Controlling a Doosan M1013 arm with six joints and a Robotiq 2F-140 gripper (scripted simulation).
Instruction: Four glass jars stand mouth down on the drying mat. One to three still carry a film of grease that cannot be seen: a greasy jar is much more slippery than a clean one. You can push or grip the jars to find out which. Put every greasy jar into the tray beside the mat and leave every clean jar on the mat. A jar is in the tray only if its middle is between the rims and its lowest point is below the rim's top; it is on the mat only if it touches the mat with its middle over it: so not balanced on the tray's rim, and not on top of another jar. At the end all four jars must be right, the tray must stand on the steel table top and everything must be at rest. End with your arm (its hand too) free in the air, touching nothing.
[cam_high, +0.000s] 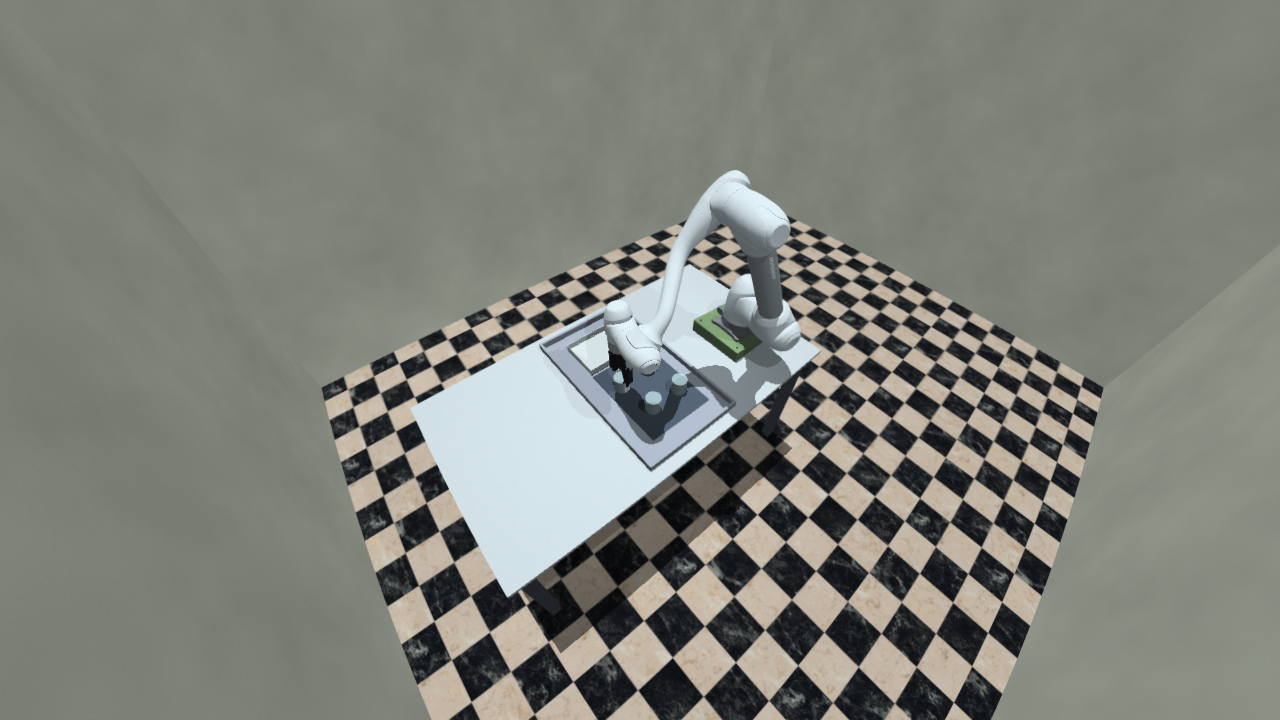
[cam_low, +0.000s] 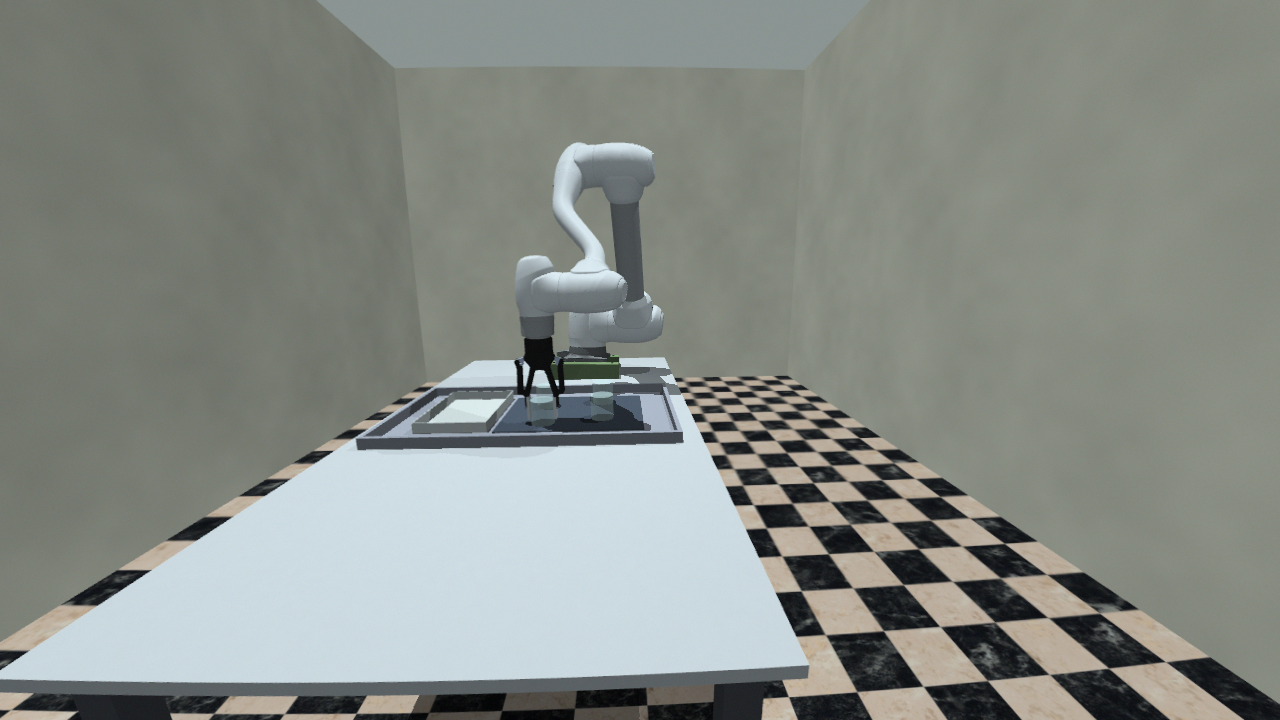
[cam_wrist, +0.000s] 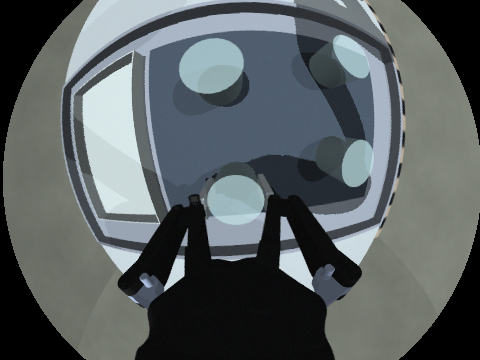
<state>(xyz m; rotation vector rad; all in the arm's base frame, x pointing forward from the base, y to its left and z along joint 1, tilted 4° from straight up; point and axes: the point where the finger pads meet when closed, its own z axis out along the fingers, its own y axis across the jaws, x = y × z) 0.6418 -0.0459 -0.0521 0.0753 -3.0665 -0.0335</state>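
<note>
Now: hand 8 cm past the pale tray, 25 cm to the left of it and 4 cm above it. Round my hand: mat: 9 cm behind, 7 cm to the left, 5 cm below.
</note>
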